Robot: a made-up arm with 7 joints.
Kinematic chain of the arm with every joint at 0, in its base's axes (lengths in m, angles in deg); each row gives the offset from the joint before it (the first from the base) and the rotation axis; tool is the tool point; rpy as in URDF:
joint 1: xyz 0 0 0 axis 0.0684 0.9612 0.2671
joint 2: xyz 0 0.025 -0.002 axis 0.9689 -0.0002 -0.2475
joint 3: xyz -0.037 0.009 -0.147 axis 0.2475 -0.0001 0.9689
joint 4: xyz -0.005 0 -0.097 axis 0.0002 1 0
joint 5: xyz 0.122 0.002 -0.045 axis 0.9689 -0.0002 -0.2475
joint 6: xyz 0.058 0 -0.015 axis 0.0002 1 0
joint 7: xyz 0.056 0 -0.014 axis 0.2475 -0.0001 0.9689
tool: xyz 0 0 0 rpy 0 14.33 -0.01
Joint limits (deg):
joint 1: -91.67..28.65
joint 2: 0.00..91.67
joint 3: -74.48..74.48
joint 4: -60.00..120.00
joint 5: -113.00..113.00
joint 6: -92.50..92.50
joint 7: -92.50..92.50
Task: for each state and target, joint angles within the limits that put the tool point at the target. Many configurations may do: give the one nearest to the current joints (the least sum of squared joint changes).
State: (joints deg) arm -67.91 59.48 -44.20 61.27 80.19 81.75 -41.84
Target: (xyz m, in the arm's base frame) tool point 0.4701 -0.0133 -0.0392
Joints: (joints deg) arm -86.47 19.38 -50.74 60.57 78.16 59.40 -41.84
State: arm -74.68 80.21 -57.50 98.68 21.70 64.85 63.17
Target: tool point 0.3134 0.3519 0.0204
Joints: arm -91.33 55.40 -60.64 96.31 23.95 77.31 63.17
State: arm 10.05 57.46 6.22 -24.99 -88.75 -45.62 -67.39
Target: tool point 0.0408 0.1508 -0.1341
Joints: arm 28.65 11.88 11.89 -51.25 -80.38 -70.84 -67.39
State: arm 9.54 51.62 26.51 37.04 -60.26 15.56 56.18
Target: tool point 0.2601 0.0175 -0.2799
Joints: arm -14.77 11.65 -8.15 1.32 -63.89 19.18 56.18
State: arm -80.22 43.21 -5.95 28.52 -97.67 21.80 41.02
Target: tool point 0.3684 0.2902 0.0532
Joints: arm -62.14 63.05 3.83 36.07 -97.30 21.17 41.02
